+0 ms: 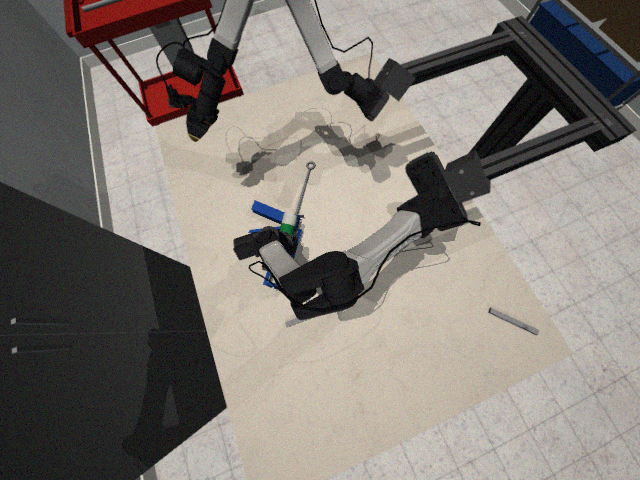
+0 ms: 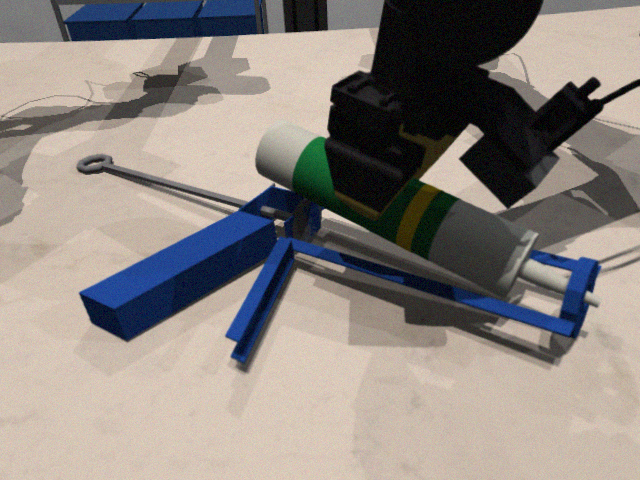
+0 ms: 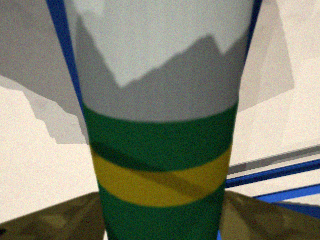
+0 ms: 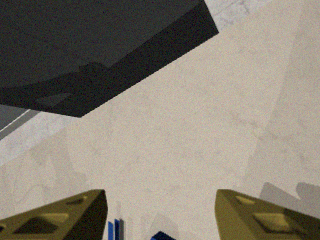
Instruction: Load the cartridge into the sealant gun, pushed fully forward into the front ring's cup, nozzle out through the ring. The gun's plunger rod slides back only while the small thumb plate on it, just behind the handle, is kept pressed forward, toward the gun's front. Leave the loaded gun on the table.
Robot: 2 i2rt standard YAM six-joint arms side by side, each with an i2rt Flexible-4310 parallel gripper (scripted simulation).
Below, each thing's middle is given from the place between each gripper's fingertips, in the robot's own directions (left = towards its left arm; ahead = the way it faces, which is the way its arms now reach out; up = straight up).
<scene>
My left gripper (image 2: 385, 201) is now 1 cm short of the cartridge (image 2: 492, 252), 2 cm to the right of it and 1 cm above it. Also, from my left hand: plunger rod (image 2: 107, 160) (15 cm behind, 18 cm to the right, 6 cm below).
Now: right hand (image 1: 196, 138) 25 cm past the plunger rod, 20 cm to the right of it and 25 cm above it. From my right hand the other things lie so: cartridge (10 cm behind, 40 cm to the left, 21 cm below).
</scene>
